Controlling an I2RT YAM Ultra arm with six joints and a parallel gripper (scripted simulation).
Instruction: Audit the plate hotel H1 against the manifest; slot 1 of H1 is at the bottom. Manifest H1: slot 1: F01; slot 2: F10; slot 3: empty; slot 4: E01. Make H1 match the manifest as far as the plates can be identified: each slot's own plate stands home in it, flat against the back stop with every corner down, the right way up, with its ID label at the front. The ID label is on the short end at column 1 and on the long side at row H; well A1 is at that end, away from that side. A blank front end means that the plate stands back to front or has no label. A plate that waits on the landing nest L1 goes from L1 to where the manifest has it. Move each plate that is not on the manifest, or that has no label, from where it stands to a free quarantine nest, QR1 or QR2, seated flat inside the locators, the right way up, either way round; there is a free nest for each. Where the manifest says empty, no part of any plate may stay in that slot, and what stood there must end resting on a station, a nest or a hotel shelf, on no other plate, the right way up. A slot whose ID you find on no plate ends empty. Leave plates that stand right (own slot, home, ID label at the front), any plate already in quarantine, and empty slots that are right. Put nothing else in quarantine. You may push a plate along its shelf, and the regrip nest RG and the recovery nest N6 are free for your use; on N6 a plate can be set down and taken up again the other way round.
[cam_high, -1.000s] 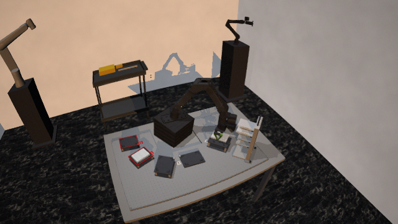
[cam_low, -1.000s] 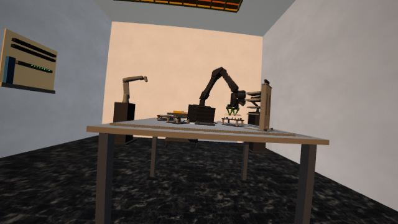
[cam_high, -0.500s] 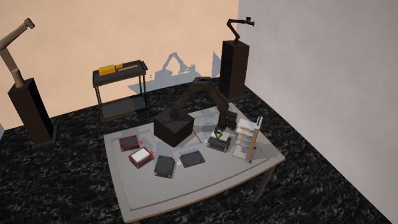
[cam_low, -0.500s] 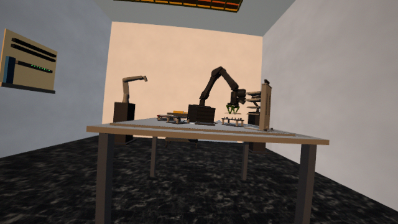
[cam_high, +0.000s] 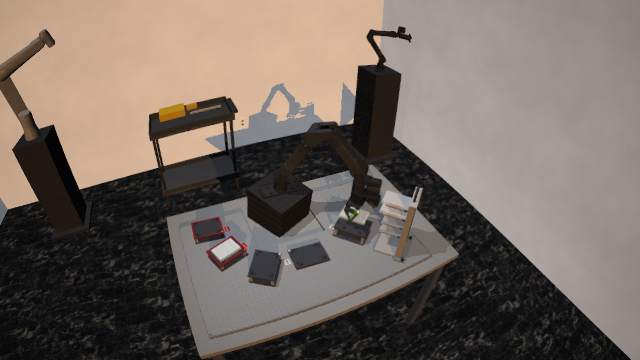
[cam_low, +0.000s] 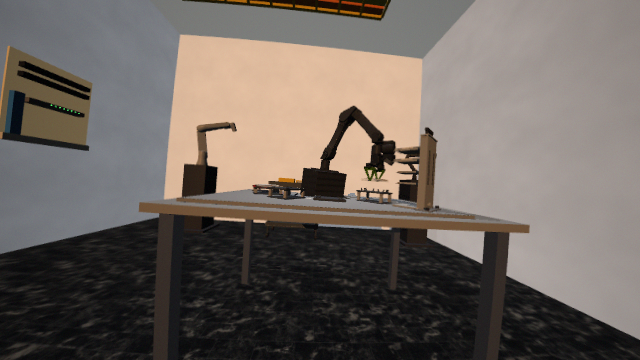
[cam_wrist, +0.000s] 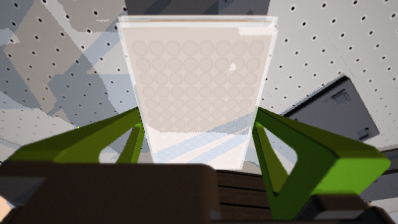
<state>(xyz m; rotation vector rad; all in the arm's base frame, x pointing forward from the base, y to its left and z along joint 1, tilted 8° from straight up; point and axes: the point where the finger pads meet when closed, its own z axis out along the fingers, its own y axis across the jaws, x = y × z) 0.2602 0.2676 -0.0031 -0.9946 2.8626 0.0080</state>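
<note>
The dark regrip nest is 70 mm below my hand. The rest, counted from my hand: white plate: right at my hand; then A1 mark: 90 mm behind, 70 mm below; then RG tag: 130 mm below, 80 mm behind, 60 mm to the right.
</note>
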